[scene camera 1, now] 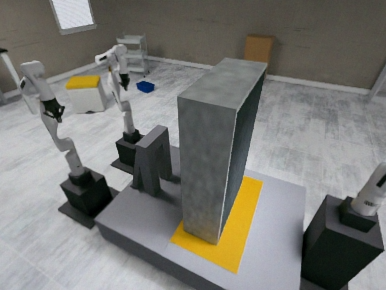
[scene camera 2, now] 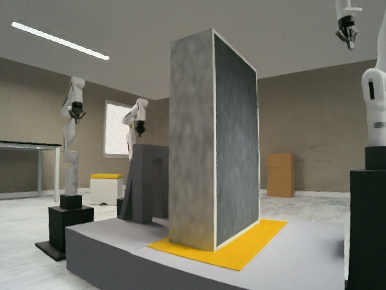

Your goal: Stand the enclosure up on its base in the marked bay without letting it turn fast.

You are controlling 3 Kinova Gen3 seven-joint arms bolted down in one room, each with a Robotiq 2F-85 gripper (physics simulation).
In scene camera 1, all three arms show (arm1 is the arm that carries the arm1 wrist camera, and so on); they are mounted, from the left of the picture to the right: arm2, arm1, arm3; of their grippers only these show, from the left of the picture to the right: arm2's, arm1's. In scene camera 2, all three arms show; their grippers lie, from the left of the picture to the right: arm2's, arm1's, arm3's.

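The tall grey enclosure (scene camera 1: 207, 165) (scene camera 2: 192, 145) with a dark front panel stands upright, its base on the yellow marked bay (scene camera 1: 237, 250) (scene camera 2: 240, 260) on the low grey platform. No gripper touches it. Arm2's gripper (scene camera 1: 60, 118) (scene camera 2: 77, 120) hangs at the left, apart from the enclosure, fingertips together, holding nothing. Arm1's gripper (scene camera 1: 125, 86) (scene camera 2: 140, 133) hangs behind the grey support, apart from the enclosure; its fingers are too small to tell. Arm3's gripper (scene camera 2: 350, 46) points down at the upper right in scene camera 2, away from the enclosure, fingertips together and empty.
The grey support (scene camera 1: 150, 165) (scene camera 2: 142, 185) stands on the platform (scene camera 1: 125, 210) (scene camera 2: 110, 260) left of the enclosure. A white box with a yellow top (scene camera 1: 87, 97) (scene camera 2: 106, 189), a blue bin (scene camera 1: 145, 87) and brown boxes (scene camera 1: 257, 47) (scene camera 2: 280, 175) stand farther back.
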